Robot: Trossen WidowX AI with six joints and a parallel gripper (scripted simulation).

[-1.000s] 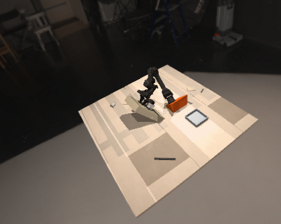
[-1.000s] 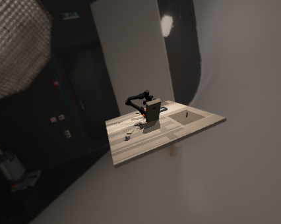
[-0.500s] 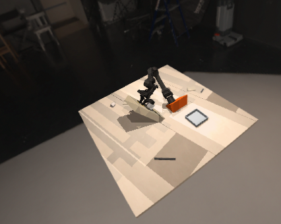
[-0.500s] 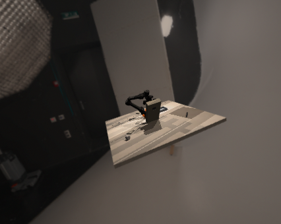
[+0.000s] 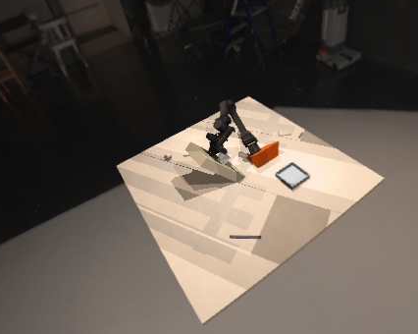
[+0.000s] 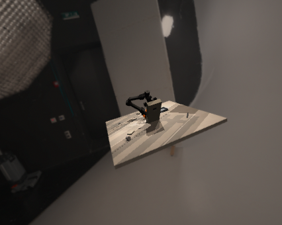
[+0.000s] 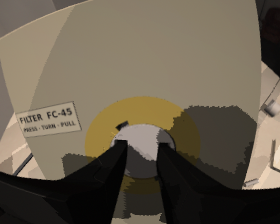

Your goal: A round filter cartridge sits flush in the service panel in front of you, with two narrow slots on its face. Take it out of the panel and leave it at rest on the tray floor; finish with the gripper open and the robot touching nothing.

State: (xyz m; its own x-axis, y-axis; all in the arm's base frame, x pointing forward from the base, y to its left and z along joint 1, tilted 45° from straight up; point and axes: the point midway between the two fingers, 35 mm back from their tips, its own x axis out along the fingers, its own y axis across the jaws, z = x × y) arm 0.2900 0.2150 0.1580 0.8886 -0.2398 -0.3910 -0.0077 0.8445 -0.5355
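My gripper tip is now 40 mm past the beige service panel, 10 mm to the left of it and 80 mm above it. Also, from my gripper tip: round grey filter cartridge 10 mm ahead, 10 mm below; then dark-rimmed grey tray 440 mm behind, 230 mm to the left, 240 mm below.
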